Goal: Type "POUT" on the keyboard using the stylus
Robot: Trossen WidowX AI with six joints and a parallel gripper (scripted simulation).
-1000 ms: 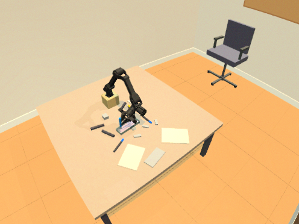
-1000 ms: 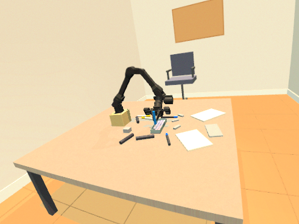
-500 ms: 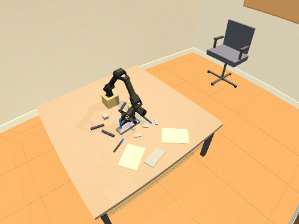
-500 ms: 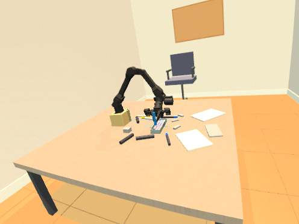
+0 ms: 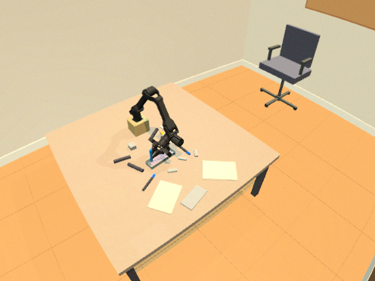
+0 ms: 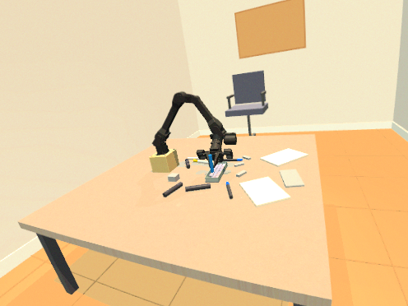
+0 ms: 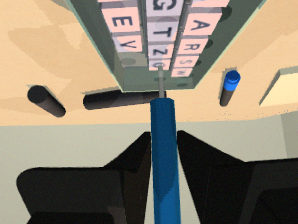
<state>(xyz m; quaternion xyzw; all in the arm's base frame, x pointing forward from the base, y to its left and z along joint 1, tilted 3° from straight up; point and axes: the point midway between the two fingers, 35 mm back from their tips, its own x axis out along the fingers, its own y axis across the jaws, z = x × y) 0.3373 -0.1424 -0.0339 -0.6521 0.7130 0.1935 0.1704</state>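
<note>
Now: the blue stylus 1 cm below my gripper tip. Round my gripper tip: grey pad (37 cm ahead, 1 cm to the right, 7 cm below); grey block (22 cm behind, 1 cm to the left, 6 cm below).
</note>
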